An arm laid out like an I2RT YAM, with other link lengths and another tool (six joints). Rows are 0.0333 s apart.
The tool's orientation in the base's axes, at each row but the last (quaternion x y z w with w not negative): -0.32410, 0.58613, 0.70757, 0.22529; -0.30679, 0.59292, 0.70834, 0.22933; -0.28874, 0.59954, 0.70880, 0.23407; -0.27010, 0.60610, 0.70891, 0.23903; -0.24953, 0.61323, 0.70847, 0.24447; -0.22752, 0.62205, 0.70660, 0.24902; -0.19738, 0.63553, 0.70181, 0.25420; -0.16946, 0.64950, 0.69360, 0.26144; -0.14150, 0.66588, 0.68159, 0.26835; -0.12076, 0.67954, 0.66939, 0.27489; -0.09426, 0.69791, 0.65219, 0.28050; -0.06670, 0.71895, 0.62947, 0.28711
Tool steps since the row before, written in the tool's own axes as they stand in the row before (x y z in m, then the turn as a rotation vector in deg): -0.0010, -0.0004, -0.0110, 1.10, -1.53, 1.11; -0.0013, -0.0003, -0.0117, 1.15, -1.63, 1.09; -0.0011, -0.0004, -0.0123, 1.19, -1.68, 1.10; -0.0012, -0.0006, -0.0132, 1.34, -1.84, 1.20; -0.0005, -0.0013, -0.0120, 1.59, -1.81, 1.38; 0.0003, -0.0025, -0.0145, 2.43, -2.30, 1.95; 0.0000, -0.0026, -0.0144, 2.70, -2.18, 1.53; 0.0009, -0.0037, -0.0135, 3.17, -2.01, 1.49; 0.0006, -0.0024, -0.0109, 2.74, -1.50, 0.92; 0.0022, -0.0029, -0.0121, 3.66, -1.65, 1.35; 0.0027, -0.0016, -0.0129, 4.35, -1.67, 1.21; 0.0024, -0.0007, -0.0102, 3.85, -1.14, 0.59
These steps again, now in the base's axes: 0.0031, -0.0106, -0.0007, 0.10, 1.34, -1.73; 0.0030, -0.0114, -0.0006, 0.13, 1.34, -1.83; 0.0026, -0.0120, -0.0009, 0.14, 1.35, -1.90; 0.0025, -0.0130, -0.0012, 0.12, 1.48, -2.10; 0.0019, -0.0117, -0.0021, -0.10, 1.66, -2.22; 0.0015, -0.0141, -0.0039, -0.44, 2.34, -3.06; 0.0009, -0.0141, -0.0037, -0.75, 1.94, -3.17; 0.0000, -0.0132, -0.0049, -1.23, 1.97, -3.31; -0.0010, -0.0107, -0.0031, -1.25, 1.34, -2.69; -0.0028, -0.0116, -0.0042, -1.84, 1.94, -3.29; -0.0049, -0.0120, -0.0029, -2.43, 1.97, -3.66; -0.0050, -0.0091, -0.0014, -2.47, 1.35, -2.93
